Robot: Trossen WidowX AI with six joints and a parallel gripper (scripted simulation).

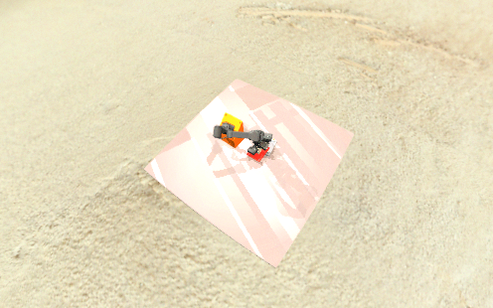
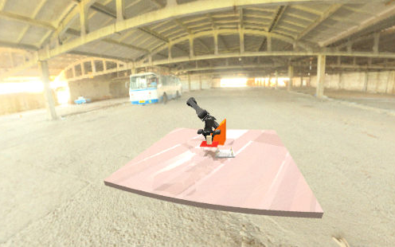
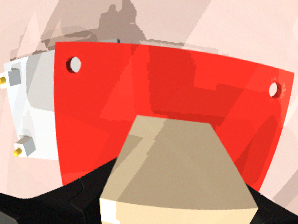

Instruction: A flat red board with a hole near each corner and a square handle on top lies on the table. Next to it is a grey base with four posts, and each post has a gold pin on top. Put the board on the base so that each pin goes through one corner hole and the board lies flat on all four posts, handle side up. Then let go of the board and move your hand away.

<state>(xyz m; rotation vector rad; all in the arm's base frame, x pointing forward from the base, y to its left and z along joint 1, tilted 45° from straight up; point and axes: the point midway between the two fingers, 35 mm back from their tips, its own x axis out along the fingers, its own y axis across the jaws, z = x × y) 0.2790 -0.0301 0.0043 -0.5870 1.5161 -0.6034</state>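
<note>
The grey base is 13 cm to the left of my gripper tip, 11 cm below it and 1 cm behind it. The rest, counted from my gripper tip: red board (right at my gripper tip).
</note>
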